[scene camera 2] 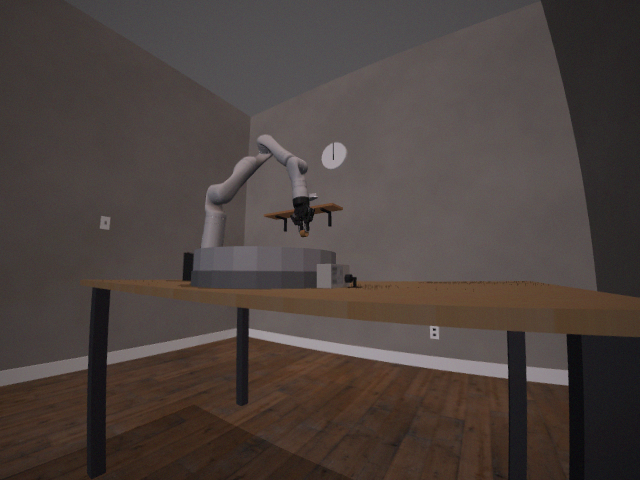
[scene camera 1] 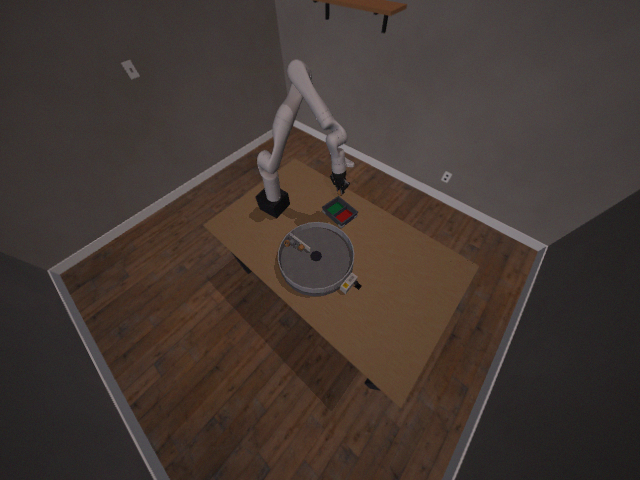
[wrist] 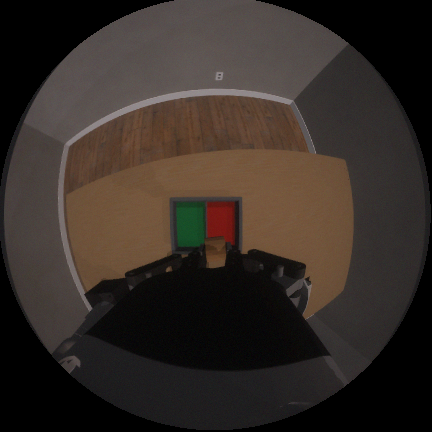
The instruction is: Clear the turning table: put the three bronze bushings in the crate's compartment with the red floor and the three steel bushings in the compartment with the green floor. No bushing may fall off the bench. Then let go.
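Pixels of known places: gripper, fingertip midpoint: (scene camera 2: 304,233) (scene camera 1: 340,192) (wrist: 215,249); arm's base, origin of the base link: (scene camera 1: 273,196).
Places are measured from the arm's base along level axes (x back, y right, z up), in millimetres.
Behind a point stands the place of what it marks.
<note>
My gripper (scene camera 1: 340,191) @[x -345, y -252, z 100 mm] (scene camera 2: 303,230) @[x -345, y -252, z 100 mm] (wrist: 215,249) @[x -345, y -252, z 100 mm] is shut on a bronze bushing (scene camera 2: 303,234) @[x -351, y -238, z 91 mm] (wrist: 215,245) @[x -343, y -260, z 113 mm] and holds it in the air above the crate (scene camera 1: 324,212) @[x -264, y -196, z -104 mm] (wrist: 173,225) @[x -254, y -269, z -72 mm]. In the wrist view the crate's green floor (wrist: 190,224) @[x -296, y -265, z -109 mm] is at the left and its red floor (wrist: 220,220) @[x -383, y -271, z -109 mm] at the right, and no bushing shows on the parts in view. The gripper hides the crate's near edge there. On the turning table (scene camera 1: 315,276) @[x -571, y 168, z -62 mm] (scene camera 2: 263,260) @[x -638, y 225, z -52 mm], two bronze bushings (scene camera 1: 300,247) @[x -393, y 117, z -33 mm] (scene camera 1: 287,242) @[x -302, y 143, z -55 mm] and grey steel bushings (scene camera 1: 293,242) @[x -339, y 124, z -34 mm] lie close together beside the pale bar; the steel ones are too small to count.
The pale bar (scene camera 1: 305,244) @[x -404, y 88, z -20 mm] runs from the rim towards the dark hub (scene camera 1: 315,255) @[x -481, y 84, z -54 mm]. A control box (scene camera 1: 348,283) @[x -722, y 71, z -58 mm] (scene camera 2: 331,275) @[x -740, y 104, z -85 mm] stands against the turning table's rim. The crate stands behind the turning table on the bench (scene camera 1: 403,289) @[x -941, y -137, z -116 mm]. The arm's black base (scene camera 1: 272,202) @[x -36, y 39, z -1 mm] stands left of the crate.
</note>
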